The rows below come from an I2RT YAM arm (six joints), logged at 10 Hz.
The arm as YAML. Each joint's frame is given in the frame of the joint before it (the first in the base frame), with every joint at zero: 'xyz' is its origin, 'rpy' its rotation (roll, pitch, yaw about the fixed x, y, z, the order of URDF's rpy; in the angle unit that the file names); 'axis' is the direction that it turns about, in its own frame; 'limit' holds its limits. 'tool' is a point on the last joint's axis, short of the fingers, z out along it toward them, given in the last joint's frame.
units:
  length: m
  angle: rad
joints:
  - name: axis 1
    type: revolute
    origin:
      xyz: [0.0, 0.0, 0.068]
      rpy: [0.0, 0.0, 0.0]
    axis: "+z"
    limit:
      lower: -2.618
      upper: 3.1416
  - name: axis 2
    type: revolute
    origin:
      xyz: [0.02, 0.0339, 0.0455]
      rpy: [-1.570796, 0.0, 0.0]
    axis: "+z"
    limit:
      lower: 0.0
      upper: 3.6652
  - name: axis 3
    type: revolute
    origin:
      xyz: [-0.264, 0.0, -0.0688]
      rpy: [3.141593, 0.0, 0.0]
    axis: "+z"
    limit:
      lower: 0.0
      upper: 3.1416
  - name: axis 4
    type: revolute
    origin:
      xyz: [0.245, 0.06, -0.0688]
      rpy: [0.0, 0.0, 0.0]
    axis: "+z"
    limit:
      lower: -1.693
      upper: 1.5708
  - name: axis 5
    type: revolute
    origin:
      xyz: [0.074, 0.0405, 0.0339]
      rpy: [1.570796, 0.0, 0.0]
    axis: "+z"
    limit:
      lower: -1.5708
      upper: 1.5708
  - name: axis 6
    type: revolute
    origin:
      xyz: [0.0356, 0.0, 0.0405]
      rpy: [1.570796, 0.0, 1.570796]
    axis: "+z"
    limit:
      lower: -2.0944
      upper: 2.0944
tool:
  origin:
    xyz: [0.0, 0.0, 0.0]
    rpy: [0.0, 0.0, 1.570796]
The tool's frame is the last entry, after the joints.
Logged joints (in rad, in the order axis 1, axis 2, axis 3, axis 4, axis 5, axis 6), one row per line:
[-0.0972, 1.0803, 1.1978, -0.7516, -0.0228, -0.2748]
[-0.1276, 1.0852, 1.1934, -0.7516, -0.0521, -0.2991]
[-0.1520, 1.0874, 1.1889, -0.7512, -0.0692, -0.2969]
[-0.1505, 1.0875, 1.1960, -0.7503, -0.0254, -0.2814]
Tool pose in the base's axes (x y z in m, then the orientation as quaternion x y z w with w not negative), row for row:
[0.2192, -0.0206, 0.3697, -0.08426, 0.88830, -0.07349, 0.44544]
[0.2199, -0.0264, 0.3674, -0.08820, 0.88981, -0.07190, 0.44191]
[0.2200, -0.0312, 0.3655, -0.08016, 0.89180, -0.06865, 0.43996]
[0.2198, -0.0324, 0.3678, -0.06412, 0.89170, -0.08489, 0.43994]
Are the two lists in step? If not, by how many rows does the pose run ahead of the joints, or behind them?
They are in step.
